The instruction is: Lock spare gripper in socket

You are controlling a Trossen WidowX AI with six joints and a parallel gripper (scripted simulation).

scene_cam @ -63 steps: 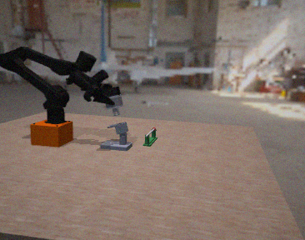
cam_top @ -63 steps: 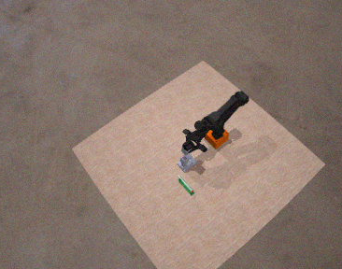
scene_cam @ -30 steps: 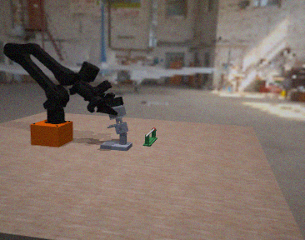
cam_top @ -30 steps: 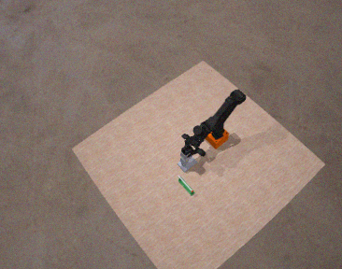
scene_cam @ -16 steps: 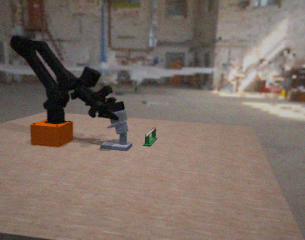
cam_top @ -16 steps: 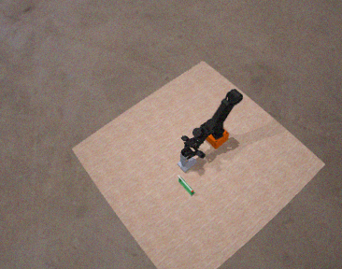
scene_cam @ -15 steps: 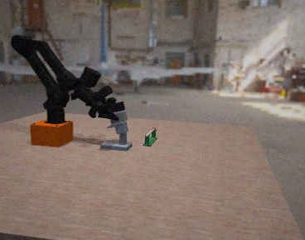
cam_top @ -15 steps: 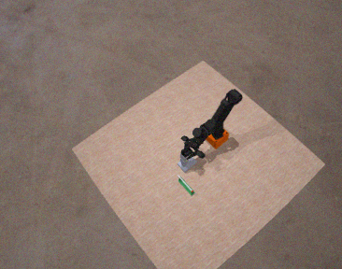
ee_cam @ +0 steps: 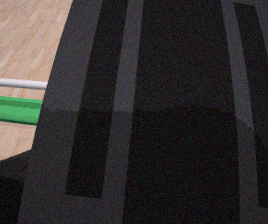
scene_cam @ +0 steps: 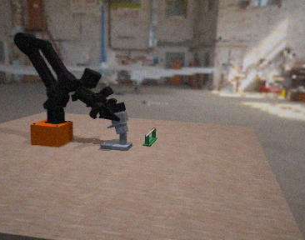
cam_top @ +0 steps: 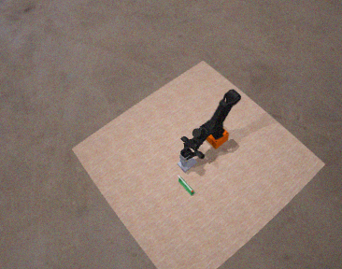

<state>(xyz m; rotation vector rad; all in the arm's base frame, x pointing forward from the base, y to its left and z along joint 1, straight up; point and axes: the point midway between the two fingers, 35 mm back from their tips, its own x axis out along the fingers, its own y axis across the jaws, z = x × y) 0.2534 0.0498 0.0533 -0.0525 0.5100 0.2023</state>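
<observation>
Now: gripper tip 1 cm below the spare gripper and 1 cm past it. From my gripper tip the other things lie so: green cradle: 14 cm to the left, 9 cm below, 6 cm ahead; mount: 7 cm below, 1 cm behind.
</observation>
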